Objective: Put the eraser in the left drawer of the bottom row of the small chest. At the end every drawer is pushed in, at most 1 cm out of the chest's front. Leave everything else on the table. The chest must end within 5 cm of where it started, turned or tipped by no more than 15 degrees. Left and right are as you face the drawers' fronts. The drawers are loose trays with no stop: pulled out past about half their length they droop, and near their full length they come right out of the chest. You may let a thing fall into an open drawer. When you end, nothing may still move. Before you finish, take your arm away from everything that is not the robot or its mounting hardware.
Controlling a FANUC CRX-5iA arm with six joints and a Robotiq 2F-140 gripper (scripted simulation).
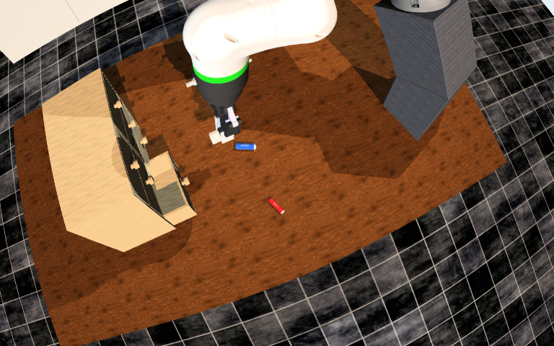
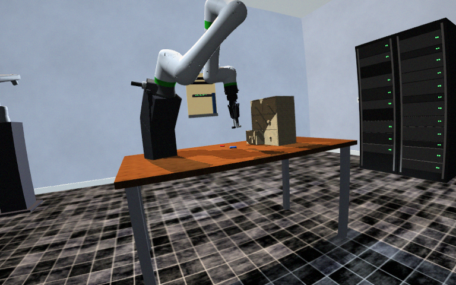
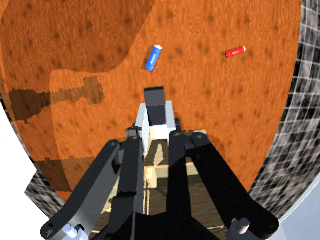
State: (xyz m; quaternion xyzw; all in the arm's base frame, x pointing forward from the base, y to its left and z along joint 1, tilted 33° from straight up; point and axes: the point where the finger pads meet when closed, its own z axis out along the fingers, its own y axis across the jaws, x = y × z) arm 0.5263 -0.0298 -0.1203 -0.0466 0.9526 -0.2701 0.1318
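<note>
Right now the eraser is 10 mm ahead of my hand and 30 mm below it. Also, from my hand: red cylinder (50 mm behind, 160 mm to the left, 170 mm below); blue item (40 mm behind, 170 mm below).
</note>
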